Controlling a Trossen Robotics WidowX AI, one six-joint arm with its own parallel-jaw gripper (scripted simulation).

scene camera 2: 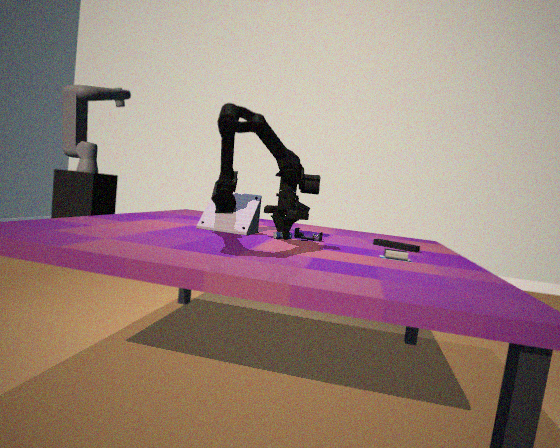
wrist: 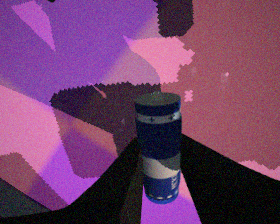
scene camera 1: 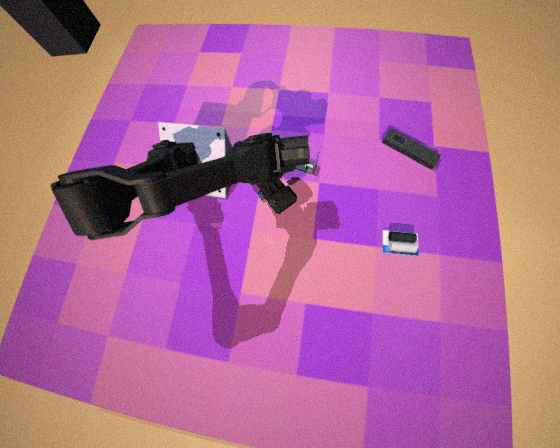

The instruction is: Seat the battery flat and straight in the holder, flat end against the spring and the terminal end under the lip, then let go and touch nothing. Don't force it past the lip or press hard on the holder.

Labels:
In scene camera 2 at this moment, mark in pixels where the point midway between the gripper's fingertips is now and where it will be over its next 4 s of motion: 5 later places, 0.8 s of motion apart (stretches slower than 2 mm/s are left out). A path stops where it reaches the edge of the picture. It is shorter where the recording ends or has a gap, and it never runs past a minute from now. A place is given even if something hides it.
My gripper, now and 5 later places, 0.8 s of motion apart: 282,237; 291,221; 307,217; 305,225; 304,229; 304,231

